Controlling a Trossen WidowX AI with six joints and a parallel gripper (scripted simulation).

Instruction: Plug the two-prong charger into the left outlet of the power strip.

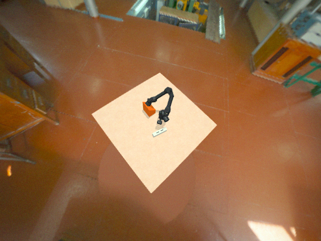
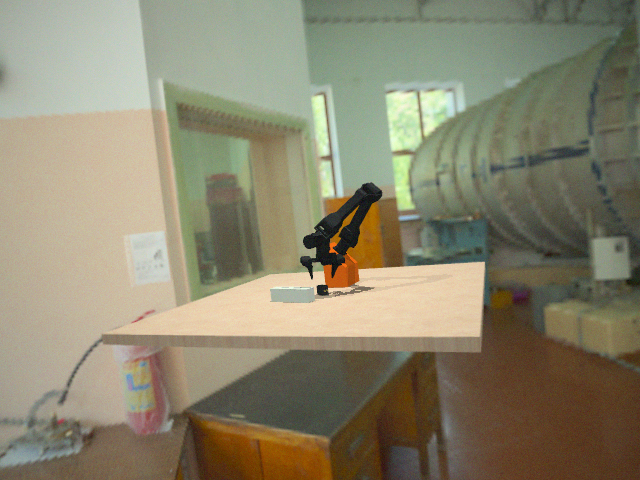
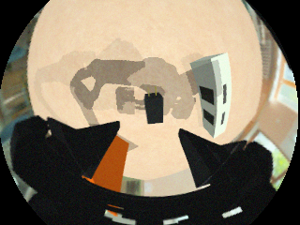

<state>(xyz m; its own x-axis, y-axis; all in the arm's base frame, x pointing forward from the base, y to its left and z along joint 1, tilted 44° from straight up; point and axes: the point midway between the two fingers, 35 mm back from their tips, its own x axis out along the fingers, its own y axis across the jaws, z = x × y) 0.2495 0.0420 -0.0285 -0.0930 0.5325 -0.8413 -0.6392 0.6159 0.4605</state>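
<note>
The two-prong charger lies 5 cm below my gripper tip, 2 cm ahead of it and 1 cm to the left of it.
</note>
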